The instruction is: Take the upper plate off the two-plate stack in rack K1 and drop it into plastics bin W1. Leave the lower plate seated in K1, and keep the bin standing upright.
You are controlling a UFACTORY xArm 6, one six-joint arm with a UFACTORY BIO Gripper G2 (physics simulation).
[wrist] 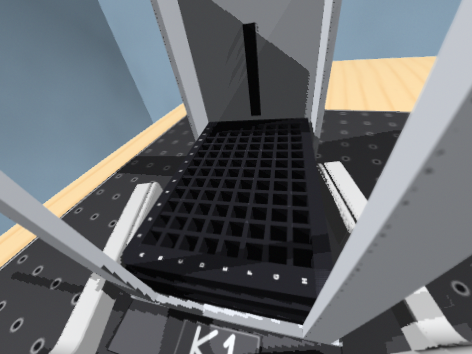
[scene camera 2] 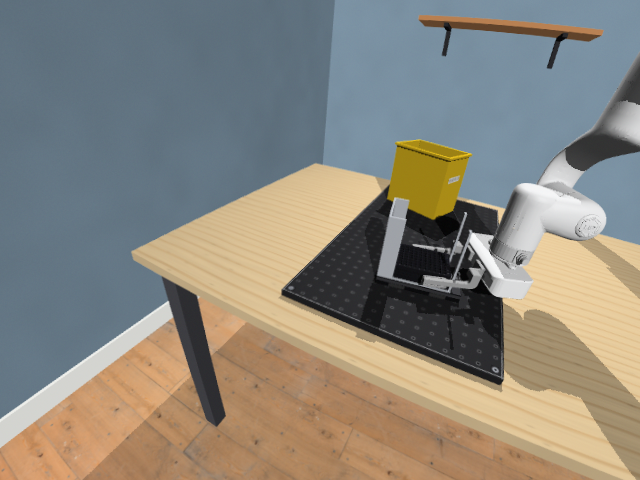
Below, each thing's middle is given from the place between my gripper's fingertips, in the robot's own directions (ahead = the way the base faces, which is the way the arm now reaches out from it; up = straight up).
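Scene:
Yellow bin [scene camera 2: 429, 175]: 39 cm right of my hand, 10 cm ahead, 5 cm above.

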